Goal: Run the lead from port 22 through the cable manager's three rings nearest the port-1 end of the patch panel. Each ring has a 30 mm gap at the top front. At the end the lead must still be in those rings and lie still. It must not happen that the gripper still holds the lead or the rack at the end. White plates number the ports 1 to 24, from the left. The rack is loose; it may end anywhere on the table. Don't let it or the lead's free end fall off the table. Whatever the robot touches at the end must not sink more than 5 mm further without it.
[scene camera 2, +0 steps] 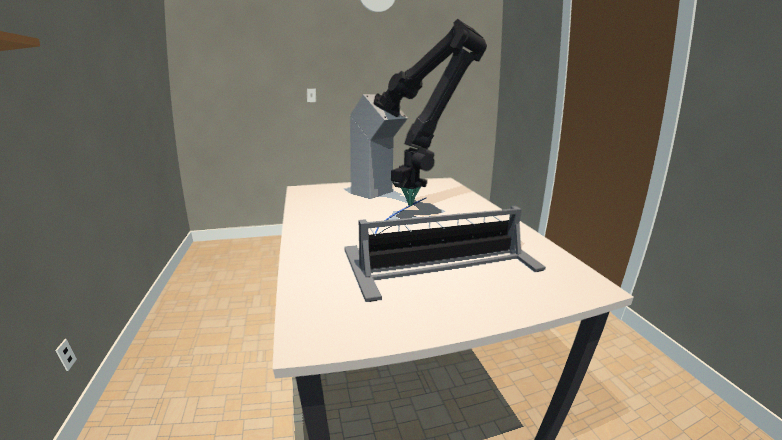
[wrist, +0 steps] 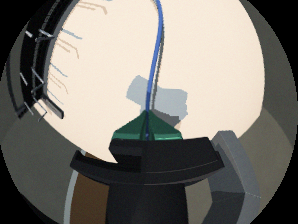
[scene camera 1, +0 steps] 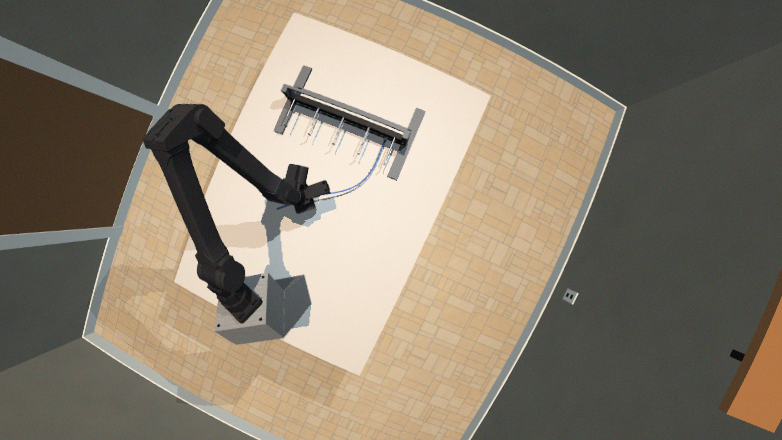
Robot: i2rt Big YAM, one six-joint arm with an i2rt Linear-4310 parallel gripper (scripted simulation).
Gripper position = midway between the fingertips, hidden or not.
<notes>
In view: the gripper (wrist: 147,113) and a grey rack (scene camera 2: 395,250).
</notes>
